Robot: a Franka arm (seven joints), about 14 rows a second.
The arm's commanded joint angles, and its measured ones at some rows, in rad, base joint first. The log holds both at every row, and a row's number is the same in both.
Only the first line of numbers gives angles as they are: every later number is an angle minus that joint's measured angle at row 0.
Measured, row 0: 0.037, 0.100, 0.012, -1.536, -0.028, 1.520, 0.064
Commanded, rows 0 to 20: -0.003, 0.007, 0.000, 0.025, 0.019, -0.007, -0.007; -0.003, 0.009, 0.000, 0.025, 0.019, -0.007, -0.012; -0.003, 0.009, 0.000, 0.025, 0.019, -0.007, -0.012; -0.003, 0.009, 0.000, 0.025, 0.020, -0.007, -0.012; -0.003, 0.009, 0.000, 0.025, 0.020, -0.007, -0.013; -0.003, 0.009, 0.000, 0.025, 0.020, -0.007, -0.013; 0.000, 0.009, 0.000, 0.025, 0.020, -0.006, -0.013; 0.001, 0.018, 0.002, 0.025, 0.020, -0.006, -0.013; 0.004, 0.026, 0.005, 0.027, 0.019, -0.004, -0.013; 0.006, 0.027, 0.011, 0.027, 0.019, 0.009, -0.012; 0.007, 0.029, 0.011, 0.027, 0.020, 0.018, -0.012; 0.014, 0.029, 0.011, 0.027, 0.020, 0.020, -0.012; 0.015, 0.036, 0.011, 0.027, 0.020, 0.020, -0.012; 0.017, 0.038, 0.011, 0.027, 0.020, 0.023, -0.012; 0.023, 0.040, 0.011, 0.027, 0.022, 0.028, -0.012; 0.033, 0.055, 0.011, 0.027, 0.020, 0.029, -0.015; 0.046, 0.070, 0.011, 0.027, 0.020, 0.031, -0.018; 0.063, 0.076, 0.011, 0.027, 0.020, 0.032, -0.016; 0.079, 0.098, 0.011, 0.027, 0.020, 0.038, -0.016; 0.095, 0.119, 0.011, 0.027, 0.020, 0.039, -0.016; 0.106, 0.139, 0.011, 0.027, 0.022, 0.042, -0.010
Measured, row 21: 0.085, 0.092, 0.014, 0.001, 0.007, 0.041, -0.004
